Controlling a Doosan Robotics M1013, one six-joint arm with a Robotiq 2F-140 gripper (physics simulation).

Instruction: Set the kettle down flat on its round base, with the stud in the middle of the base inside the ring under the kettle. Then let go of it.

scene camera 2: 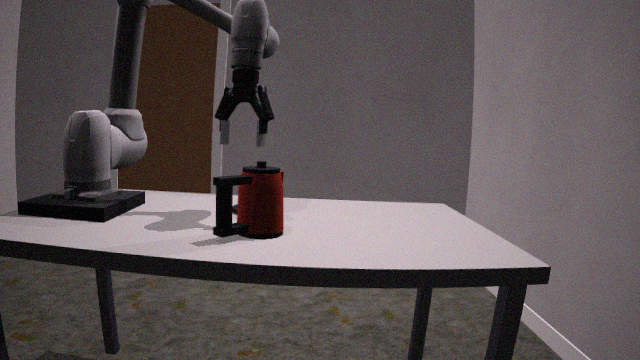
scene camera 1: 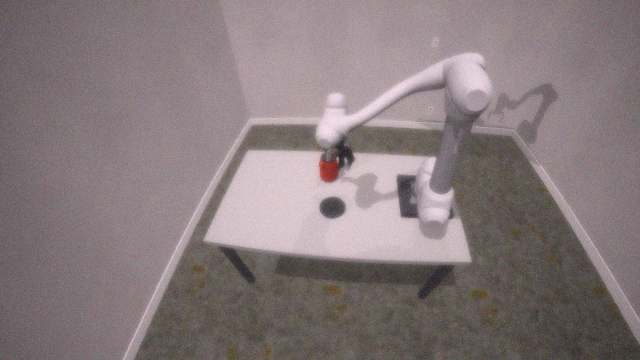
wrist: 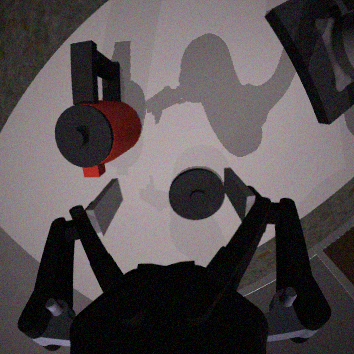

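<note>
The red kettle [scene camera 1: 329, 171] [scene camera 2: 261, 205] [wrist: 125, 129] with a black lid and a black handle [scene camera 2: 223, 205] [wrist: 84, 70] stands upright on the table, apart from its base. The round black base [scene camera 1: 332, 207] [wrist: 182, 200] lies flat on the table, with the small stud [wrist: 198, 193] at its middle; in scene camera 2 the kettle mostly hides it. My gripper [scene camera 1: 340, 159] [scene camera 2: 242, 143] [wrist: 171, 184] is open and empty, above the kettle's height and to the handle side of the lid in scene camera 2. The kettle's underside and ring are hidden.
The white table [scene camera 1: 270, 200] [scene camera 2: 400, 240] carries the arm's dark mounting plate [scene camera 1: 406, 197] [scene camera 2: 65, 210] [wrist: 300, 65] on the robot's side. The kettle stands between the base and the table's long edge nearest scene camera 2. Walls stand around the table.
</note>
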